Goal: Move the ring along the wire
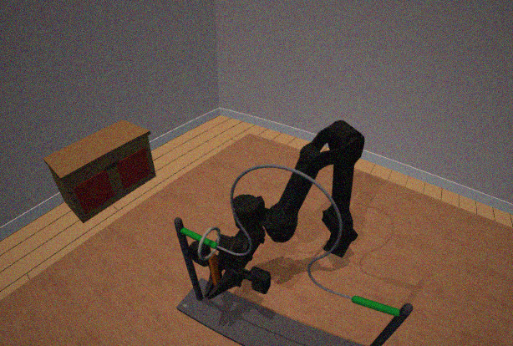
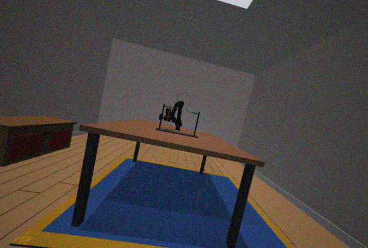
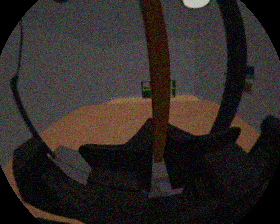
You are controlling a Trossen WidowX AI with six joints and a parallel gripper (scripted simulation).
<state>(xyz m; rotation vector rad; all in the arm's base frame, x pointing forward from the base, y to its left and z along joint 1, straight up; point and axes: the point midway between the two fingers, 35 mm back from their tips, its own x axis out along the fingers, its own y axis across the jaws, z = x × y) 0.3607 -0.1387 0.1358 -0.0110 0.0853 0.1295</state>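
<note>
Now: the ring with orange handle 9 cm above my gripper tip and 4 cm behind it.
</note>
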